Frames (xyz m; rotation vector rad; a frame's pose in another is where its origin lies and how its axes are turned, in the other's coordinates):
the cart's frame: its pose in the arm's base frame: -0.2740 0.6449 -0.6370 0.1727 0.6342 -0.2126
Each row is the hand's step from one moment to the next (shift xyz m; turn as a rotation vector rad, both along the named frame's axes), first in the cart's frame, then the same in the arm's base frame.
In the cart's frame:
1: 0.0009 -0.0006 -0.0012 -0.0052 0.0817 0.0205
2: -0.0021 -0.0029 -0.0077 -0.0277 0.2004 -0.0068
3: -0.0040 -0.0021 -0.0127 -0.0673 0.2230 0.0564
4: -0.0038 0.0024 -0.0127 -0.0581 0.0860 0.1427
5: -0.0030 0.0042 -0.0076 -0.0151 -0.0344 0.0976
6: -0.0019 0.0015 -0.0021 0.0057 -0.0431 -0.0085
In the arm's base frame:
1: -0.0001 -0.0004 -0.0015 0.0279 0.0749 0.0271
2: -0.0067 -0.0008 -0.0051 0.0242 0.1987 0.0302
3: -0.0109 0.0014 -0.0079 0.0346 0.2120 0.1063
4: -0.0096 0.0057 -0.0075 0.0567 0.0593 0.1562
5: -0.0056 0.0062 -0.0038 0.0350 -0.0529 0.0832
6: -0.0023 0.0022 -0.0004 -0.0111 -0.0405 -0.0142

